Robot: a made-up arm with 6 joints.
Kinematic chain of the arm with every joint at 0, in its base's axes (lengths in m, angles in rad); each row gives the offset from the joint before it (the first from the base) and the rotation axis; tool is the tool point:
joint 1: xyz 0 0 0.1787 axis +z
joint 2: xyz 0 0.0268 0 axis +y
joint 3: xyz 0 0 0.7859 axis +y
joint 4: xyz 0 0 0.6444 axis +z
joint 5: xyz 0 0 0 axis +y
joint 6: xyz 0 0 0.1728 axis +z
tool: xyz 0 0 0
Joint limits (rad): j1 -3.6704..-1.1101 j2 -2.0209..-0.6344 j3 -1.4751..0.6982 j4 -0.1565..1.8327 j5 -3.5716..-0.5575 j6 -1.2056..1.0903
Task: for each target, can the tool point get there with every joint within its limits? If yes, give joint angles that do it. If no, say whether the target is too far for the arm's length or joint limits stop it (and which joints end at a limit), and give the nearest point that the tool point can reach.
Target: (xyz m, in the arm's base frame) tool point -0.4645 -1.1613 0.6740
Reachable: no: joint limits stop it (at a limit: joint 1, joint 2, joint 3, joint 5) | nearest point 0.3121 -0.2945 1.2970 | short by 1.320 m
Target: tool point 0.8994 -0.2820 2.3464
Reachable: no: too far | nearest point 0.6703 -0.2102 1.5722 | short by 0.811 m
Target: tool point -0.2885 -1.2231 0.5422
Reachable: no: joint limits stop it (at a limit: joint 1, joint 2, joint 3, joint 5) | nearest point 0.7071 -0.5253 0.5473 | short by 1.216 m
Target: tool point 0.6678 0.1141 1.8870
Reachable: no: too far | nearest point 0.6110 0.1044 1.5931 | short by 0.300 m
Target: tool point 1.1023 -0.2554 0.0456
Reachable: yes | joints -3.4042 -1.1289 -1.0320 0.4020 -1.7688 -0.9202
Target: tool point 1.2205 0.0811 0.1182
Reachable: yes | joints -3.1569 -1.2582 -0.7466 1.0302 -2.1169 -0.8279
